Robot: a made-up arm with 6 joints.
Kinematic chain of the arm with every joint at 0, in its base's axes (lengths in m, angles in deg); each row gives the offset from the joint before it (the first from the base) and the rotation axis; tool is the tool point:
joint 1: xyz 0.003 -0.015 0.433 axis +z
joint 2: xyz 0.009 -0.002 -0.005 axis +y
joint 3: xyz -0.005 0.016 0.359 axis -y
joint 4: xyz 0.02 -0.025 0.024 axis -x
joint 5: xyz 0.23 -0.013 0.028 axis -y
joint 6: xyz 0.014 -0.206 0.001 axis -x
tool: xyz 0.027 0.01 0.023
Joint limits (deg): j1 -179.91..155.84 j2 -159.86..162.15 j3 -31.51..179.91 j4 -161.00..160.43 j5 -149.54..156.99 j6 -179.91..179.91
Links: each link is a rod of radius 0.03 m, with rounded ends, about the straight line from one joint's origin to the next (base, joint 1, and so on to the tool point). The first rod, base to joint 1, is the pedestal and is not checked.
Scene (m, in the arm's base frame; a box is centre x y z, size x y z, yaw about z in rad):
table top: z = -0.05
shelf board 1: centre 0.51 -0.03 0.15 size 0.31 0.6 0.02 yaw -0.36
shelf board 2: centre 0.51 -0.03 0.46 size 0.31 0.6 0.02 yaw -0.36
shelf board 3: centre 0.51 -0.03 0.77 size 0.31 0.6 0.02 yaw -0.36
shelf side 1: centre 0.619 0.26 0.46 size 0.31 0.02 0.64 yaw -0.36
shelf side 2: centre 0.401 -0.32 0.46 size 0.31 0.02 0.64 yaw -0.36
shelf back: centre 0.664 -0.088 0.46 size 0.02 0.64 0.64 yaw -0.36
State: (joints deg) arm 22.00 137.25 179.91 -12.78 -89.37 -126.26
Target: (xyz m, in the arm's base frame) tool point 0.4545 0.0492 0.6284
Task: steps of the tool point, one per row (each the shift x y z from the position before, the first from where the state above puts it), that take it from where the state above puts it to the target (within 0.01 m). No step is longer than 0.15 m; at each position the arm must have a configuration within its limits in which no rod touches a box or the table.
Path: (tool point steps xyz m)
1: -0.0107 0.1039 0.0081
2: -0.0315 0.0980 0.0084
3: -0.0503 0.0880 0.0088
4: -0.0665 0.0745 0.0091
5: 0.0011 -0.0469 0.1173
6: -0.0249 -0.0663 0.0990
7: -0.0490 -0.0740 0.0746
8: 0.0588 -0.0185 -0.0015
9: 0.0533 -0.0202 -0.0002
10: 0.0471 -0.0212 0.0017

